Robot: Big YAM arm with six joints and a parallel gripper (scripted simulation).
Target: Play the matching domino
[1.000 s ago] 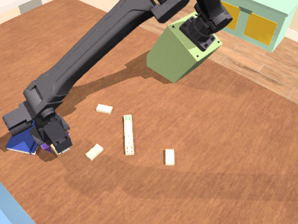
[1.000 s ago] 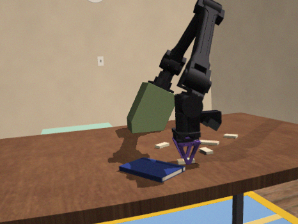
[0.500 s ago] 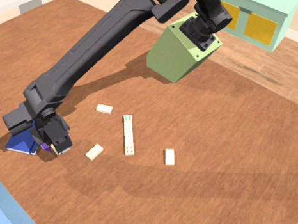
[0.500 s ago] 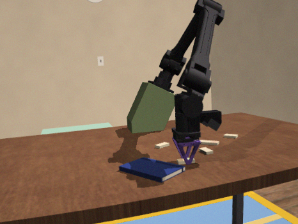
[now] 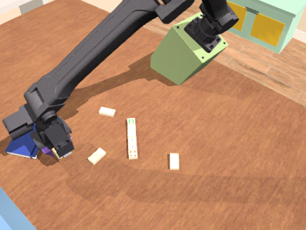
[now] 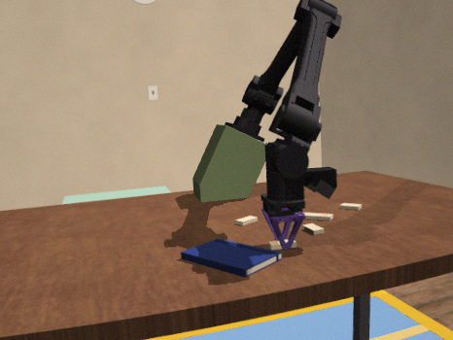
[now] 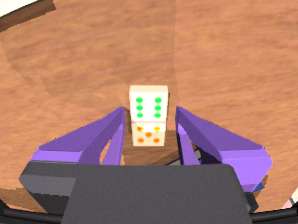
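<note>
Now: hand 1 cm short of the book and 12 cm to the left of it.
</note>
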